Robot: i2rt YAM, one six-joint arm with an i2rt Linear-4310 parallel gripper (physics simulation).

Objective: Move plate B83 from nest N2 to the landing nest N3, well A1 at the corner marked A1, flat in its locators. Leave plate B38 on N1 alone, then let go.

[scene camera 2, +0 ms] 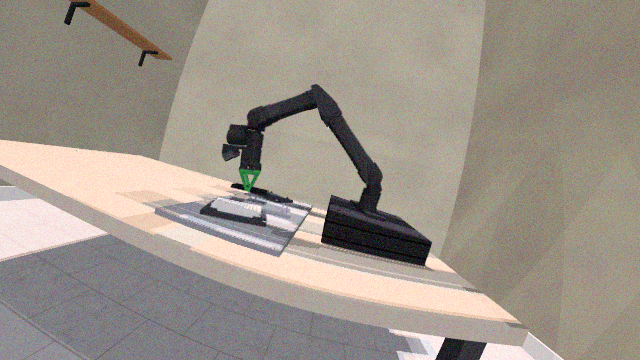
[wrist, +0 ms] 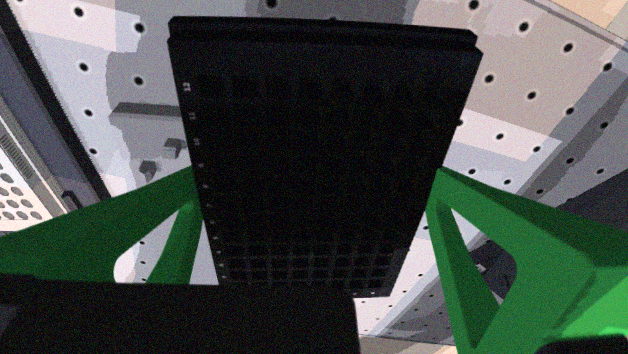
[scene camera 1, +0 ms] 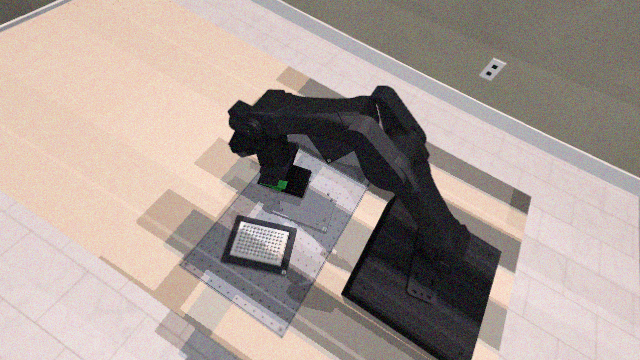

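My gripper (scene camera 1: 273,184) (scene camera 2: 247,188) (wrist: 314,177) has green fingers and is shut on the long sides of the black well plate B83 (scene camera 1: 298,181) (scene camera 2: 263,193) (wrist: 316,145). It holds the plate level and low over the far end of the perforated breadboard (scene camera 1: 250,295) (scene camera 2: 188,214) (wrist: 505,132). Column numbers run along the plate's left edge in the wrist view. The white plate B38 (scene camera 1: 259,243) (scene camera 2: 234,206) (wrist: 17,193) sits in its black nest (scene camera 1: 228,251) at the near end. A grey flat nest (scene camera 1: 308,212) with small locator blocks (wrist: 171,147) lies between the two plates. I cannot read its label.
The arm's black base block (scene camera 1: 402,286) (scene camera 2: 371,228) stands right of the breadboard on the wooden table (scene camera 1: 111,111) (scene camera 2: 66,170). A wall shelf (scene camera 2: 121,28) hangs far off at the upper left.
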